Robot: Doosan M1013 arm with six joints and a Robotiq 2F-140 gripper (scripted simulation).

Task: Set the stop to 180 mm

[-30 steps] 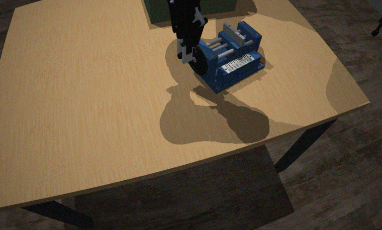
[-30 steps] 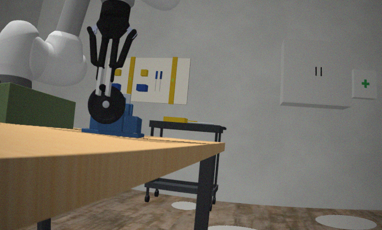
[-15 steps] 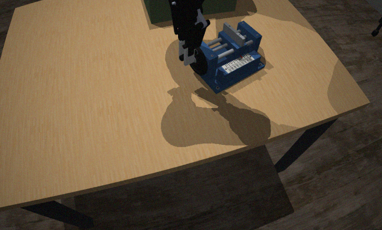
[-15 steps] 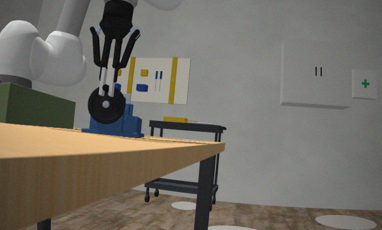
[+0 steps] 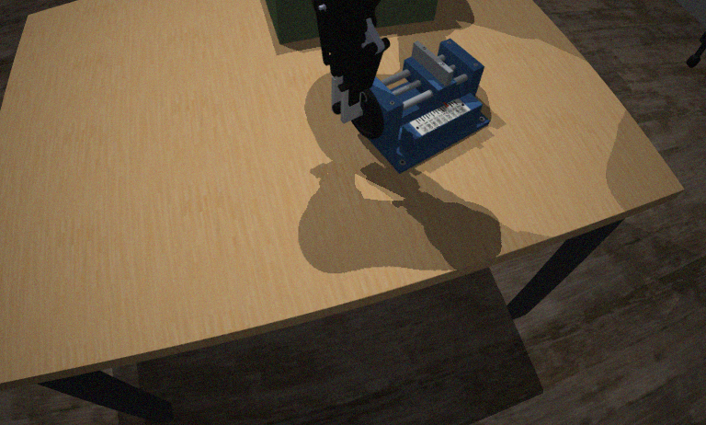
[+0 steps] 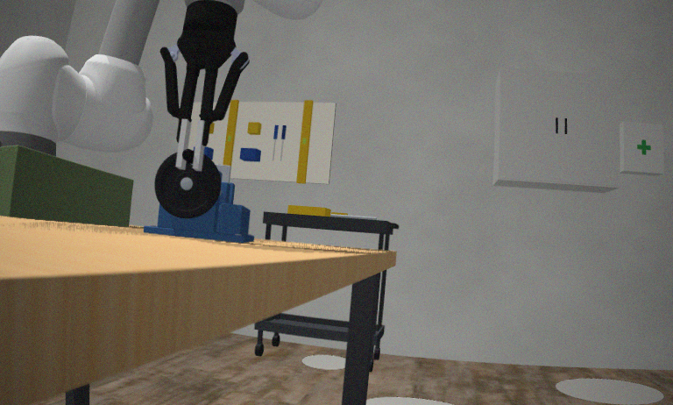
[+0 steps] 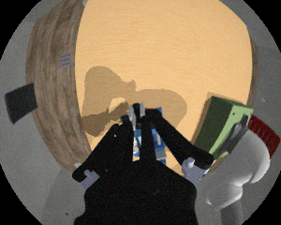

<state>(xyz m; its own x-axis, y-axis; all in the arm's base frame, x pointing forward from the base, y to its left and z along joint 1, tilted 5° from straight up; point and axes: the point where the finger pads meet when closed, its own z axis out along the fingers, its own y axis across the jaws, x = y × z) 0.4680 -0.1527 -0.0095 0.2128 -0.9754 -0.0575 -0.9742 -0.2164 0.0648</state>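
My hand is 10 mm past the handwheel, 20 mm to the right of it and 20 mm above it. From my hand the other things lie so: stop plate 30 mm behind, 160 mm to the left, 40 mm below.
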